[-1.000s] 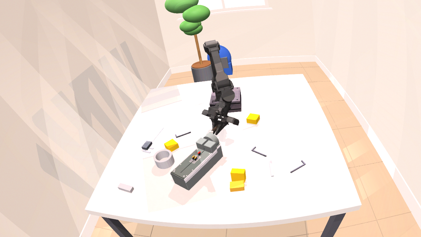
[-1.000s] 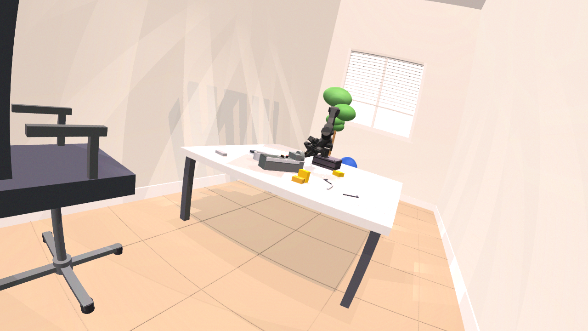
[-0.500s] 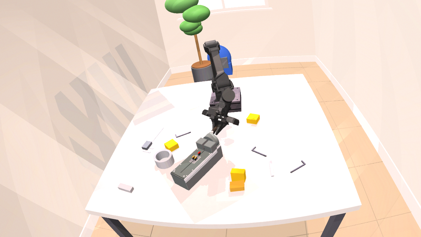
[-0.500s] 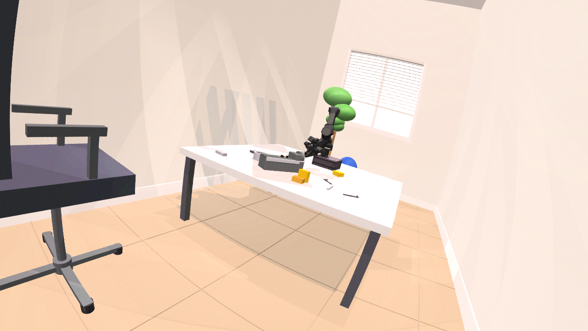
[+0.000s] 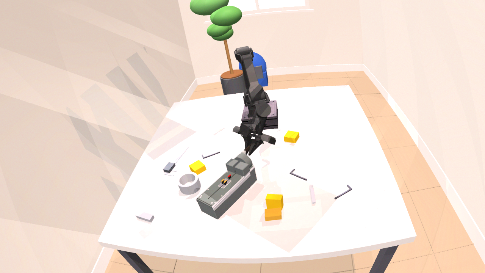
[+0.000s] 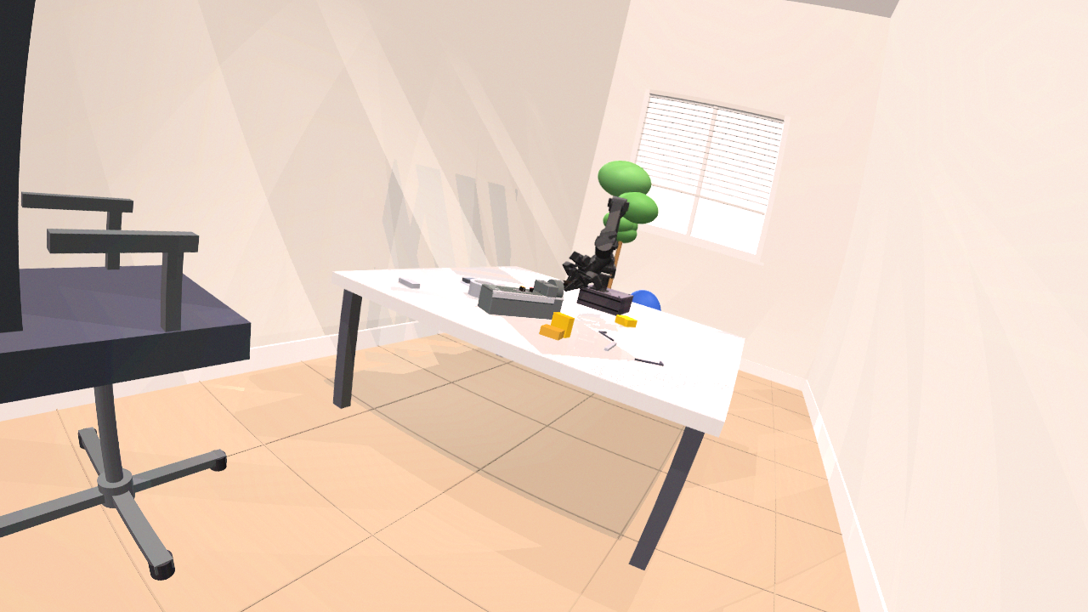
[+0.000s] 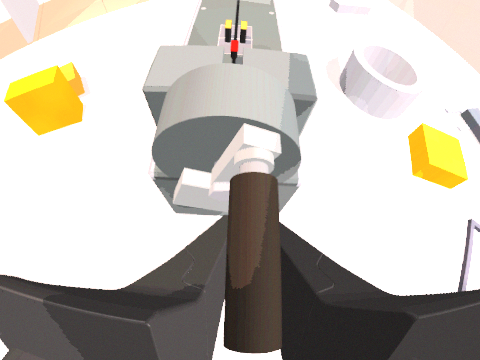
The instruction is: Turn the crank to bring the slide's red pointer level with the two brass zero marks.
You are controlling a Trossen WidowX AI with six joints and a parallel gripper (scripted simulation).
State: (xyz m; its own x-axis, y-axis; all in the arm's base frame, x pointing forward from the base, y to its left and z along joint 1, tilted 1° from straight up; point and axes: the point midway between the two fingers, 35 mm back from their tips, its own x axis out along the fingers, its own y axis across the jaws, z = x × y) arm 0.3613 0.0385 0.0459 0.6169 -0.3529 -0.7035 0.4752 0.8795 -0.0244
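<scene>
The brown crank handle is 1 cm behind my gripper tip, 1 cm to the left of it and 2 cm above it. The rest, counted from my gripper tip: red pointer: 12 cm ahead, 5 cm to the right, 1 cm below.
</scene>
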